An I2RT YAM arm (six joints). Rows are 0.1 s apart.
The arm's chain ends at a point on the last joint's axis. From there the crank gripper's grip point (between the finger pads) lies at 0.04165 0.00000 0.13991 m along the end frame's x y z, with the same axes.
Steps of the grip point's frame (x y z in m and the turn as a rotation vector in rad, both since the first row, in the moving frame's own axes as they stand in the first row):
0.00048 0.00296 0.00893 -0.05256 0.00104 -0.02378
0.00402 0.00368 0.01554 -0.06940 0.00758 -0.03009
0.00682 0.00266 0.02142 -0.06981 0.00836 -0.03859
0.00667 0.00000 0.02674 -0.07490 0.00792 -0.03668
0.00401 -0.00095 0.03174 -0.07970 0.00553 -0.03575
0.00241 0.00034 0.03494 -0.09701 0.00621 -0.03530
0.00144 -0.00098 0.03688 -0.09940 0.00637 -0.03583
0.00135 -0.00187 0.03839 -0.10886 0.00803 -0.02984
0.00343 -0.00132 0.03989 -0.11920 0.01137 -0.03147
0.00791 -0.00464 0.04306 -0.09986 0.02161 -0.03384
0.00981 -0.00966 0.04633 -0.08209 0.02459 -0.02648
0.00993 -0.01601 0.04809 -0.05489 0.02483 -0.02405
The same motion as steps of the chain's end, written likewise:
0.00026 -0.00340 0.00914 -0.05256 0.00104 -0.02378
0.00283 -0.00474 0.01615 -0.06940 0.00758 -0.03009
0.00550 -0.00546 0.02206 -0.06981 0.00836 -0.03859
0.00540 -0.00891 0.02741 -0.07490 0.00792 -0.03668
0.00307 -0.01058 0.03236 -0.07970 0.00553 -0.03575
0.00133 -0.01171 0.03579 -0.09701 0.00621 -0.03530
0.00033 -0.01334 0.03776 -0.09940 0.00637 -0.03583
0.00002 -0.01579 0.03949 -0.10886 0.00803 -0.02984
0.00160 -0.01659 0.04129 -0.11920 0.01137 -0.03147
0.00469 -0.01708 0.04462 -0.09986 0.02161 -0.03384
0.00625 -0.01994 0.04782 -0.08209 0.02459 -0.02648
0.00639 -0.02261 0.04935 -0.05489 0.02483 -0.02405

